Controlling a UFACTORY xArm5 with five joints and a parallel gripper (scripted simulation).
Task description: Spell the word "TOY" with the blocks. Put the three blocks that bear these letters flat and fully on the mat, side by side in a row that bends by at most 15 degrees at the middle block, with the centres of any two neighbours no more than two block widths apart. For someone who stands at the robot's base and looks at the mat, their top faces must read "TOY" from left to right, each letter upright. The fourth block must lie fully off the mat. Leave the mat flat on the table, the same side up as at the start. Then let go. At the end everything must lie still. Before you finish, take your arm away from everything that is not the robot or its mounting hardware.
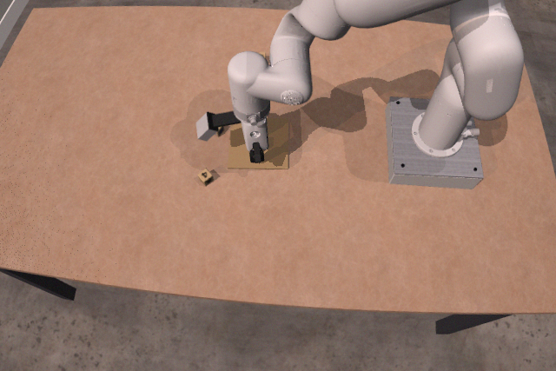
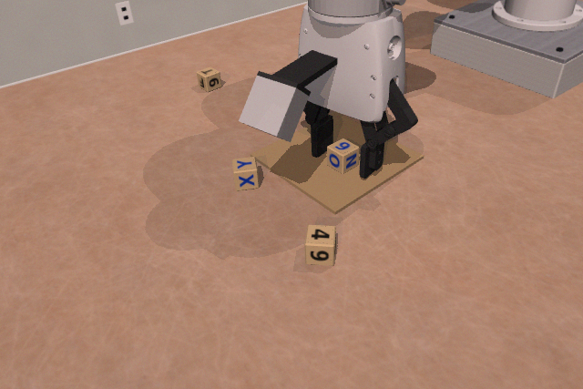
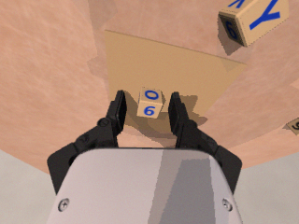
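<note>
My gripper is now 10 mm above the O block. The rest, counted from my hand: tan mat (10 mm behind, 20 mm to the right, 20 mm below); T block (10 mm behind, 280 mm to the right, 10 mm below).
</note>
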